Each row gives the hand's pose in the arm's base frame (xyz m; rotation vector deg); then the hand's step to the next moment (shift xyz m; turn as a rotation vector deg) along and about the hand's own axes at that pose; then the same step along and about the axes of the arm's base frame.
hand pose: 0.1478 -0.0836 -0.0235 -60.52 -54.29 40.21
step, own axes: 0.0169 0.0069 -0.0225 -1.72 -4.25 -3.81
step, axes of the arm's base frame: 0.0273 0.0078 -0.0056 2.83 -4.47 2.75
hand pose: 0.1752 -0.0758 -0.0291 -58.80 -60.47 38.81
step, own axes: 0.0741 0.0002 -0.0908 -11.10 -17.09 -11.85
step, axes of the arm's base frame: 0.1118 0.0316 0.0153 6.61 -20.31 9.97
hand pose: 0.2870 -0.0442 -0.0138 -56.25 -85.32 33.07
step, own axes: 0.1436 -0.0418 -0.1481 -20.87 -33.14 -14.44
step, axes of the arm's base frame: 0.1412 0.0711 0.1390 4.60 -37.29 18.19
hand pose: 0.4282 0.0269 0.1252 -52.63 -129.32 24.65
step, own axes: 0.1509 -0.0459 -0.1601 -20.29 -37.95 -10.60
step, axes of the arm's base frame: 0.0046 0.0839 0.2084 -0.71 -40.45 18.11
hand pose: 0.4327 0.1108 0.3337 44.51 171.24 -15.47
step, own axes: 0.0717 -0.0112 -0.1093 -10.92 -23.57 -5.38
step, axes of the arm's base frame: -0.0677 0.0442 0.1033 -1.91 -24.53 9.92
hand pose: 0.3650 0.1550 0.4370 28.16 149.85 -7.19
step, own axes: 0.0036 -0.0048 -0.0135 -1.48 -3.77 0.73
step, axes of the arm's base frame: -0.0106 -0.0010 0.0103 0.17 -4.11 0.06
